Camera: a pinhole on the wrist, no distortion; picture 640 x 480 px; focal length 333.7 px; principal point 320.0 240.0 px. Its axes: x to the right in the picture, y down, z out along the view. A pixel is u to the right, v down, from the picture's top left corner.
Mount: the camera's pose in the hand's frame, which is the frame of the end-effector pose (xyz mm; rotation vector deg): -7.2 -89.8 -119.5 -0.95 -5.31 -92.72
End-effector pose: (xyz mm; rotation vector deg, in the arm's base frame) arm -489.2 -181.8 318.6 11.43 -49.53 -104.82
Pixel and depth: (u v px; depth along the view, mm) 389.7 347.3 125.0
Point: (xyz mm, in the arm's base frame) -586.0 -179.9 261.7
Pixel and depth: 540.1 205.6 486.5
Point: -921.1 149.1 333.9
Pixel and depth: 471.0 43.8 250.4
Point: -614.2 60.1 255.5
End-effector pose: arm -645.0 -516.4 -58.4 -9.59 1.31 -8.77
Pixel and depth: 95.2 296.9 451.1
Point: -534.7 -239.9 209.3
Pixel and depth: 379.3 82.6 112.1
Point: -725.6 -604.5 -50.0
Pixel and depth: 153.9 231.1 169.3
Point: -657.7 -500.8 -16.7
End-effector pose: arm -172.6 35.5 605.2 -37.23 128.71 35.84
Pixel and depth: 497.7 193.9 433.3
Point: 222.4 38.9 401.9
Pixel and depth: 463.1 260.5 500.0
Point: 191.5 69.8 297.0
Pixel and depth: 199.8 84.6 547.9
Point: 101.9 467.2 592.9
